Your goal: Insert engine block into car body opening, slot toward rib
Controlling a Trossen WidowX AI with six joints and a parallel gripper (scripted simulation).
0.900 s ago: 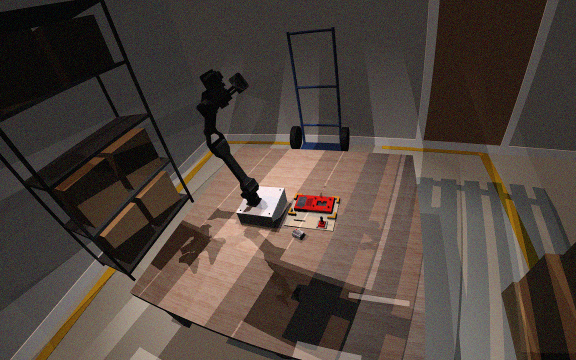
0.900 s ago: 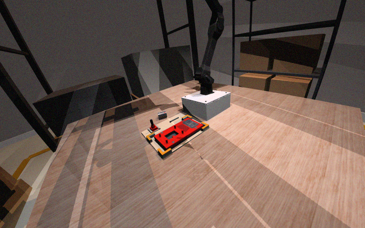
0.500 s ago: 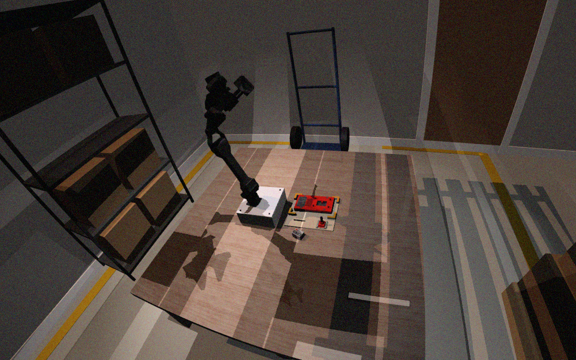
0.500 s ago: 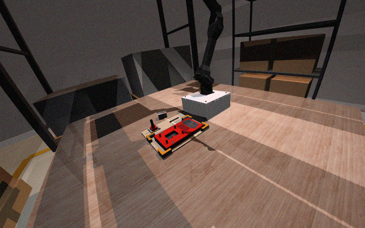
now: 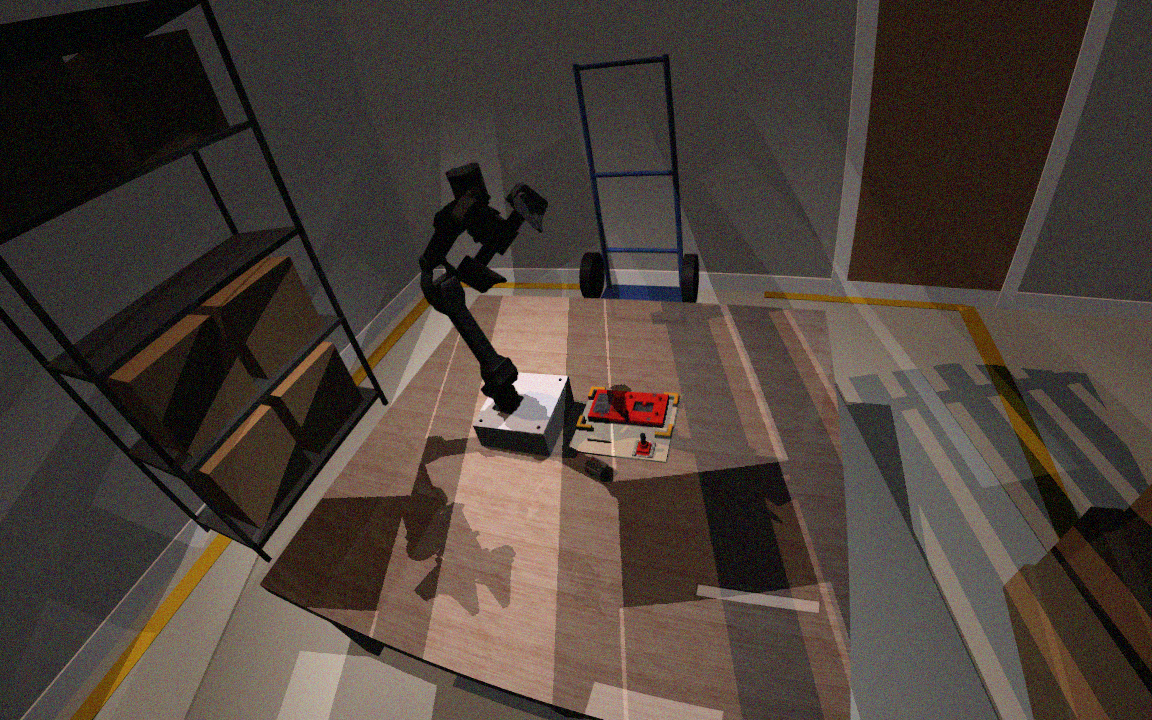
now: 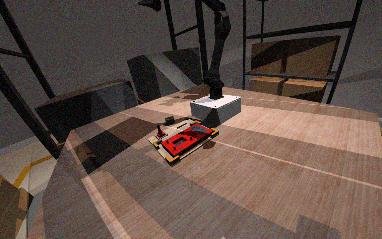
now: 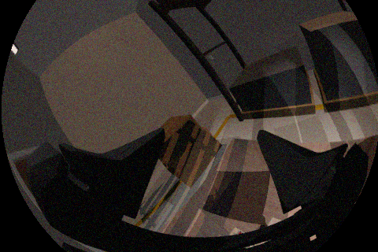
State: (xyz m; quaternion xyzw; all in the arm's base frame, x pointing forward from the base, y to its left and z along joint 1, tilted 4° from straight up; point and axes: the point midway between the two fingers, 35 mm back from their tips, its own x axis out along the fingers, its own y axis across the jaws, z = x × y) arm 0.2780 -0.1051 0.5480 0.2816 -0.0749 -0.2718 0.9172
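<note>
Right now the grey engine block is 1 cm behind my gripper tip, 9 cm to the left of it and 62 cm below it. From my gripper tip the other things lie so: dark post (7 cm ahead, 19 cm to the left, 60 cm below).
</note>
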